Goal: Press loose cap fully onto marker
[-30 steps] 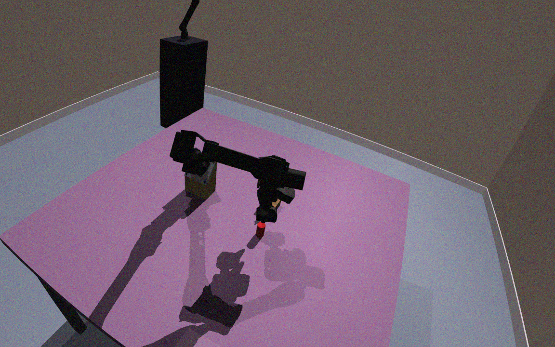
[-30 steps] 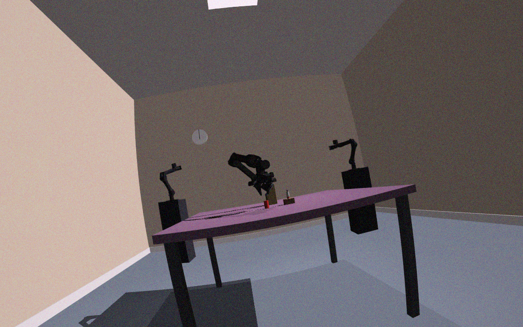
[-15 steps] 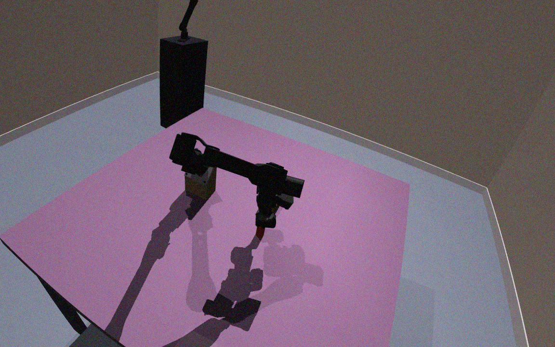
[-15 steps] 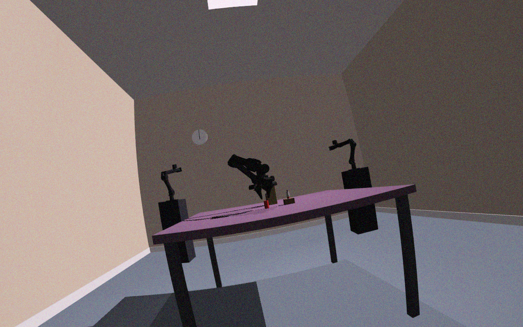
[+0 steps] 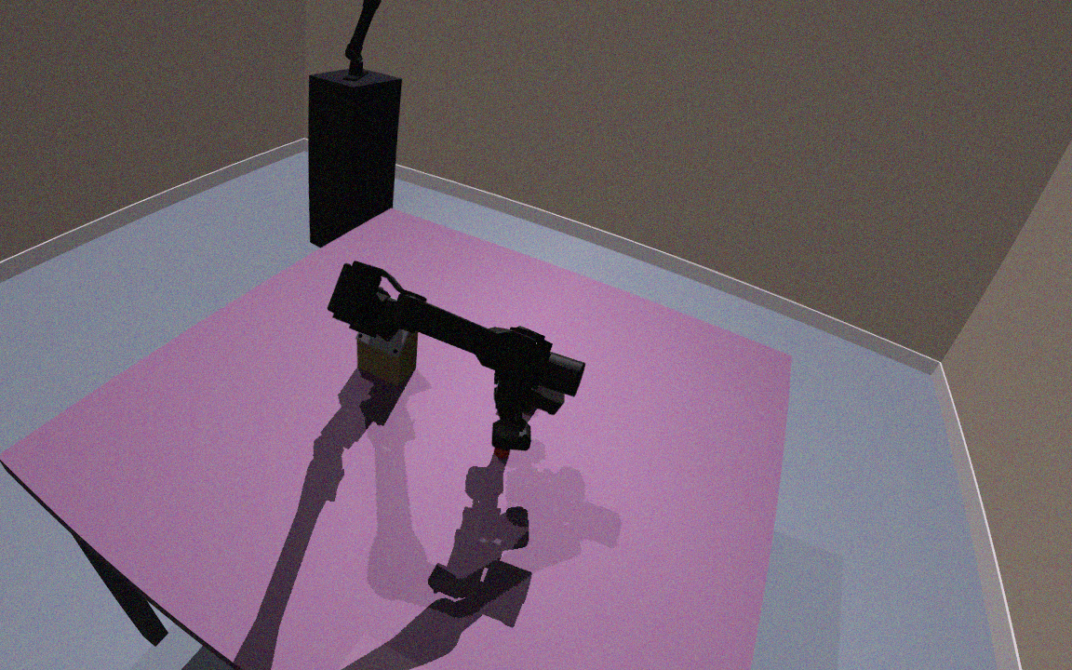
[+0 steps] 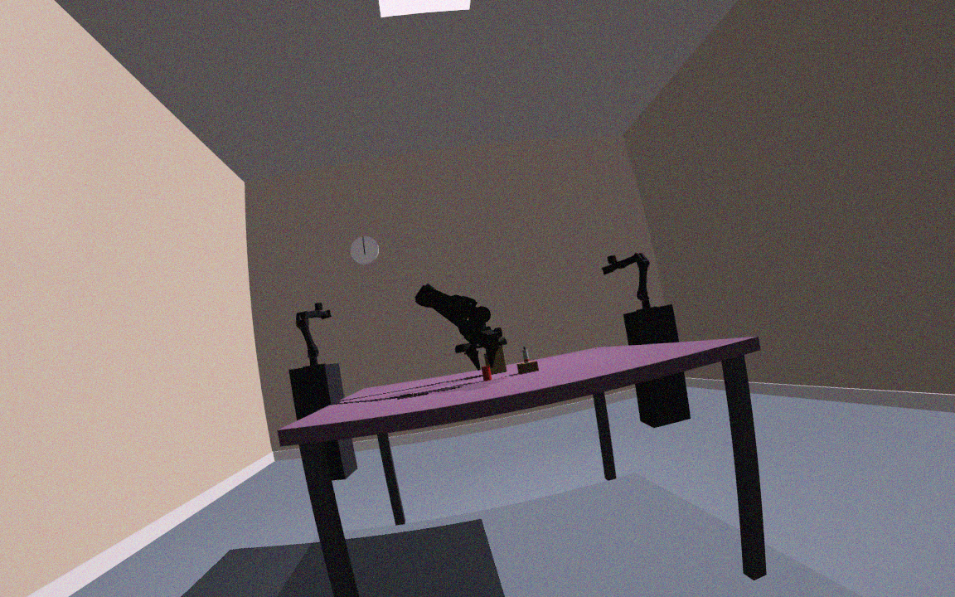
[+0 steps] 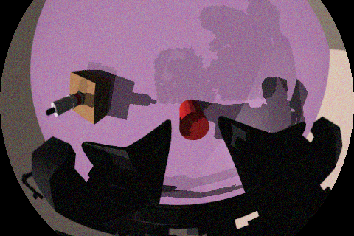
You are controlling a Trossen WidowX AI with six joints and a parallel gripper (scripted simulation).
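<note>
The red cap lies 20 mm below my gripper tip.
</note>
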